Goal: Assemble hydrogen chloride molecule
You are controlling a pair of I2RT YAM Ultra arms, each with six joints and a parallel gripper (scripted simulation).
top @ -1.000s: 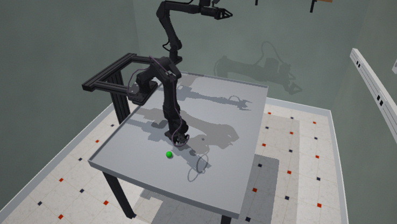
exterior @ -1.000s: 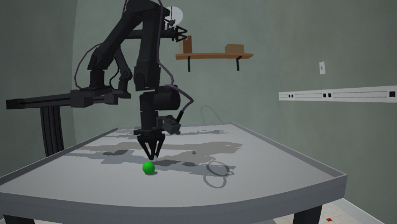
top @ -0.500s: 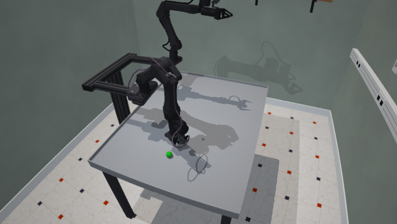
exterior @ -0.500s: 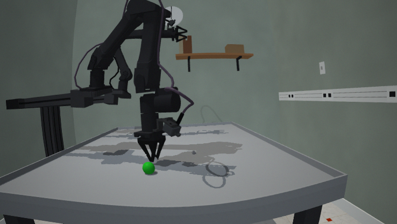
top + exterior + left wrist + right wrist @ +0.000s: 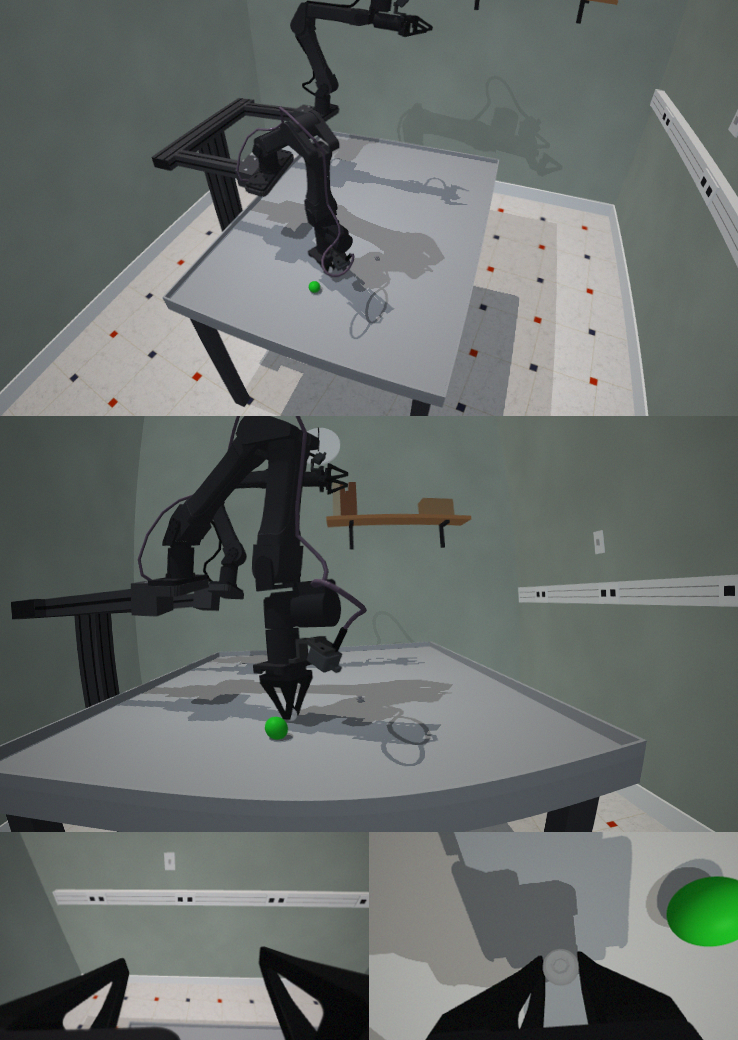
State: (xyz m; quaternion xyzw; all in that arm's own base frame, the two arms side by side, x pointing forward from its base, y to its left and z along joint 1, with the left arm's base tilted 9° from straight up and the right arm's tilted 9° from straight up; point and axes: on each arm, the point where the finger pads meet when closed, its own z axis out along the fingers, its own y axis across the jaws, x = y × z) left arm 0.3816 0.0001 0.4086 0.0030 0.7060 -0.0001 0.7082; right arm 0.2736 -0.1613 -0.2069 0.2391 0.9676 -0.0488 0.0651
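My right hand is right at the white ball. From my right hand the other things lie so: green ball: 80 mm to the right, 20 mm behind; grey peg: 130 mm ahead, 100 mm to the left, 10 mm below.
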